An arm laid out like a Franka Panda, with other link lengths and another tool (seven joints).
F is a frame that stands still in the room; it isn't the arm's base.
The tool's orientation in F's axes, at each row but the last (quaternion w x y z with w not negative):
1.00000, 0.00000, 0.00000, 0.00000
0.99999, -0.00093, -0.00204, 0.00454
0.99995, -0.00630, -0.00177, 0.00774
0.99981, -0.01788, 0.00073, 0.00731
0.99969, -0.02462, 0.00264, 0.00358
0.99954, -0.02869, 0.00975, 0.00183
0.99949, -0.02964, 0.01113, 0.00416
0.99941, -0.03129, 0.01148, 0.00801
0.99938, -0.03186, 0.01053, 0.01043
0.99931, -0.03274, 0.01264, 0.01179
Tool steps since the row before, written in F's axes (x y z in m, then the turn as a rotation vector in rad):
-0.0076, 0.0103, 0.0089, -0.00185, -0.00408, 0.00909
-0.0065, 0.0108, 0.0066, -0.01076, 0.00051, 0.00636
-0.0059, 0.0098, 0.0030, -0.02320, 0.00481, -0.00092
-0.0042, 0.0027, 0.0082, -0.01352, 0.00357, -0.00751
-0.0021, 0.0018, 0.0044, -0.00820, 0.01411, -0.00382
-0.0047, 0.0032, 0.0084, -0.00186, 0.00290, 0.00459
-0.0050, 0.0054, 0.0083, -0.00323, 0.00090, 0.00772
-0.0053, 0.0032, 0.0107, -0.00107, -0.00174, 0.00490
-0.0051, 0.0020, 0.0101, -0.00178, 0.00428, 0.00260
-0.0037, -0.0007, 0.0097, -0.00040, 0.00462, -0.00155
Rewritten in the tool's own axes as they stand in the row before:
-0.0076, 0.0103, 0.0089, -0.00185, -0.00408, 0.00909
-0.0064, 0.0108, 0.0066, -0.01073, 0.00060, 0.00640
-0.0057, 0.0099, 0.0031, -0.02313, 0.00518, -0.00078
-0.0042, 0.0025, 0.0083, -0.01345, 0.00403, -0.00739
-0.0021, 0.0016, 0.0045, -0.00808, 0.01434, -0.00316
-0.0049, 0.0027, 0.0085, -0.00194, 0.00264, 0.00471
-0.0051, 0.0049, 0.0085, -0.00340, 0.00047, 0.00769
-0.0055, 0.0026, 0.0108, -0.00121, -0.00202, 0.00476
-0.0053, 0.0015, 0.0101, -0.00175, 0.00414, 0.00283
-0.0040, -0.0012, 0.0095, -0.00025, 0.00472, -0.00125

